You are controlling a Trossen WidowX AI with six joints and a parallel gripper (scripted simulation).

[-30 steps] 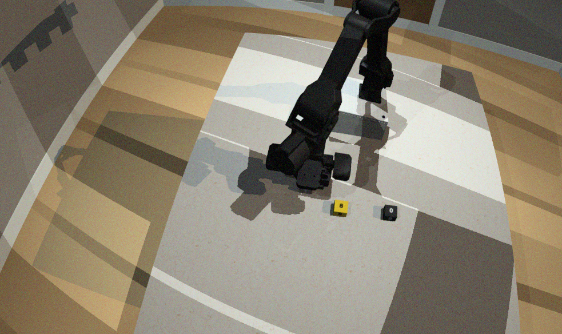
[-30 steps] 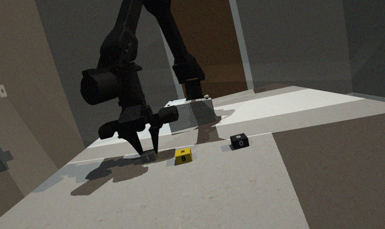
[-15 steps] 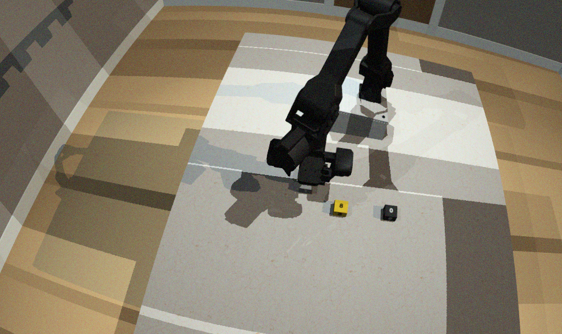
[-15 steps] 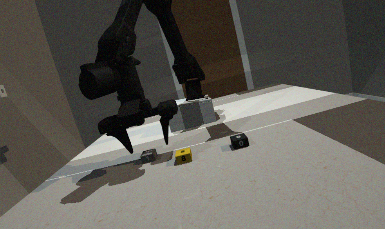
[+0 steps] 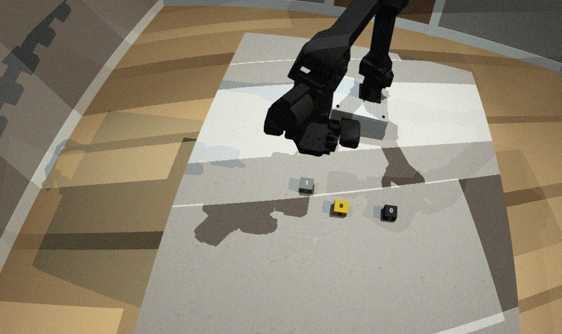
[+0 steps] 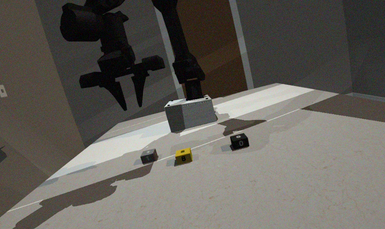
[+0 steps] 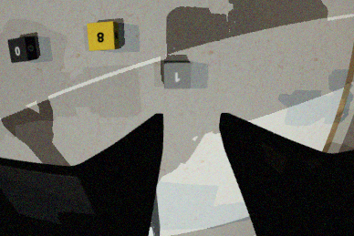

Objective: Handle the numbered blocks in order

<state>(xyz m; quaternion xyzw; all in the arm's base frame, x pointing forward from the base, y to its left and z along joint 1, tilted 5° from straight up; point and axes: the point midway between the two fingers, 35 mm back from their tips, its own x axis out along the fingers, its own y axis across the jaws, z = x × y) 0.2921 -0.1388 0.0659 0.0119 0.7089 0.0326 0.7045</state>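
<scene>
The yellow block marked 8 is 120 mm below my gripper tip, 90 mm to the left of it and 50 mm ahead of it. Round my gripper tip: black block marked 0: 220 mm to the left, 120 mm below, 40 mm ahead; then grey block marked 1: 120 mm below.
</scene>
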